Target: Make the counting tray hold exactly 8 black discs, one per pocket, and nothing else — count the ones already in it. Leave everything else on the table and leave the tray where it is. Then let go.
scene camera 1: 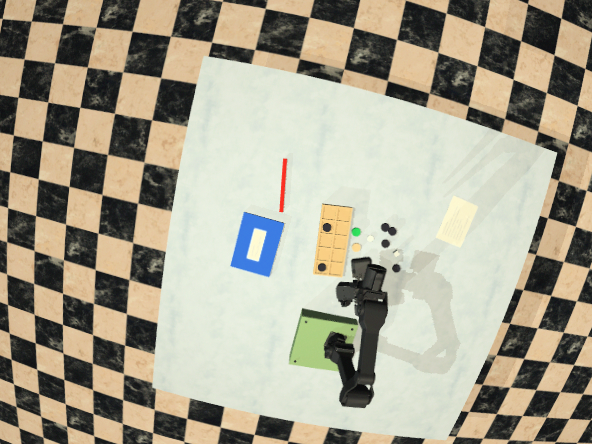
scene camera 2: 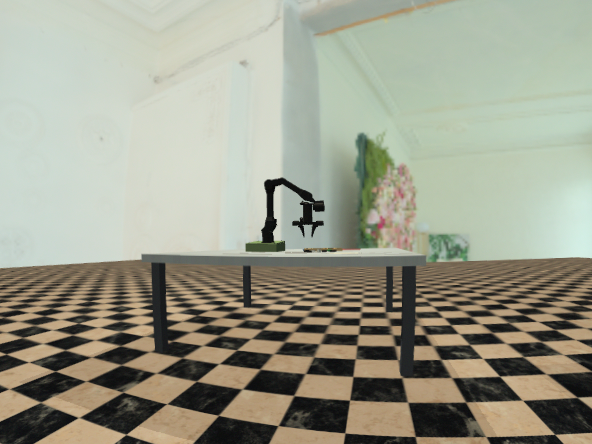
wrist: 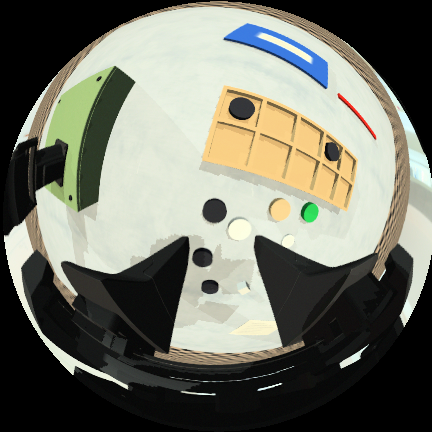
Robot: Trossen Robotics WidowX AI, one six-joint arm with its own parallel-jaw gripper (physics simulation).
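The tan counting tray (scene camera 1: 338,241) (wrist: 230,142) has two rows of pockets. One black disc (scene camera 1: 322,267) (wrist: 241,108) sits in a corner pocket nearest the arm's base. Another black disc (scene camera 1: 327,227) (wrist: 332,151) sits in the same row, one pocket from the far end. The other pockets look empty. Loose black discs lie beside the tray: one (wrist: 214,210) nearest it in the wrist view, others (scene camera 1: 396,268) (scene camera 1: 385,243), and two close together (scene camera 1: 385,227) (scene camera 1: 392,231). My gripper (scene camera 2: 308,236) (wrist: 221,241) is partly open and empty, above the table; its fingers hide some loose discs in the wrist view.
Near the tray lie a green disc (scene camera 1: 356,232) (wrist: 310,212), a tan disc (scene camera 1: 356,247) (wrist: 280,209), a cream disc (wrist: 239,229), a smaller one (scene camera 1: 370,238) and a pale cube (scene camera 1: 396,253). Further off are a blue panel (scene camera 1: 242,240), red bar (scene camera 1: 283,185), paper (scene camera 1: 457,221) and green base (scene camera 1: 312,340).
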